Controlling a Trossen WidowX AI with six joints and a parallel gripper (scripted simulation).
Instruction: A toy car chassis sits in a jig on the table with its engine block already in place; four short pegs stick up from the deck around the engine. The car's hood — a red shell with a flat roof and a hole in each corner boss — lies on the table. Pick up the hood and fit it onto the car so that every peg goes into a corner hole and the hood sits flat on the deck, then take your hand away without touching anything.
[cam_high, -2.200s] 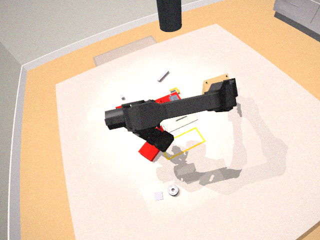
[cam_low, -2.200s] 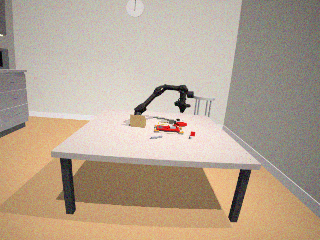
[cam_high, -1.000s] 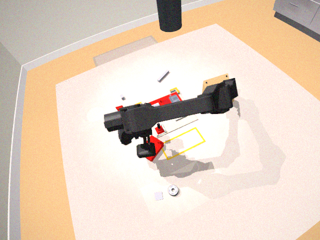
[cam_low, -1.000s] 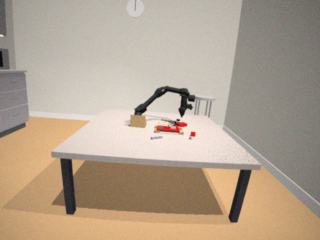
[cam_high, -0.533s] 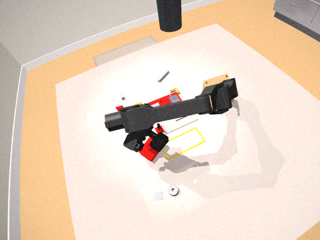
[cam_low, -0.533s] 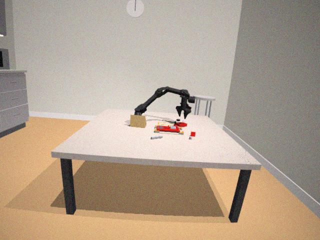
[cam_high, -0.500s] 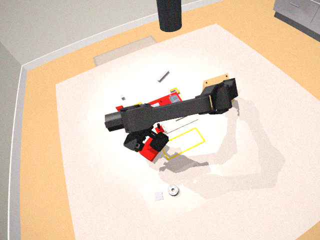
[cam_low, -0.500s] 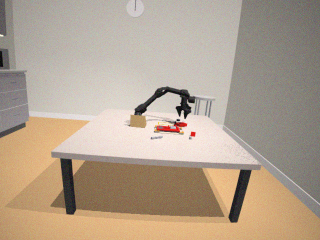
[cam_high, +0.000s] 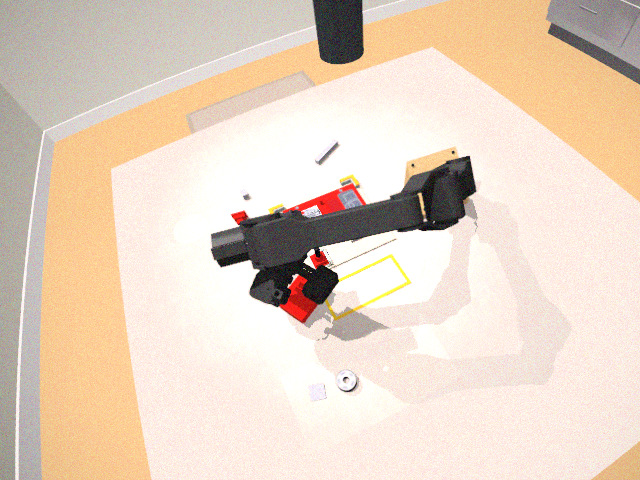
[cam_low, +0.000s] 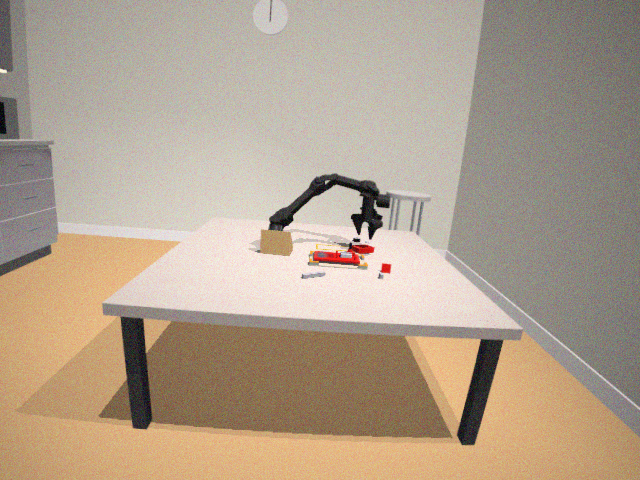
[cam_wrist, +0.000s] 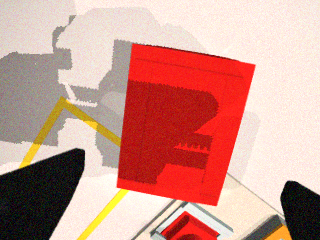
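The red hood lies 60 mm below my gripper tip. Round my gripper tip: grey bar (390 mm to the right, 250 mm behind, 70 mm below).
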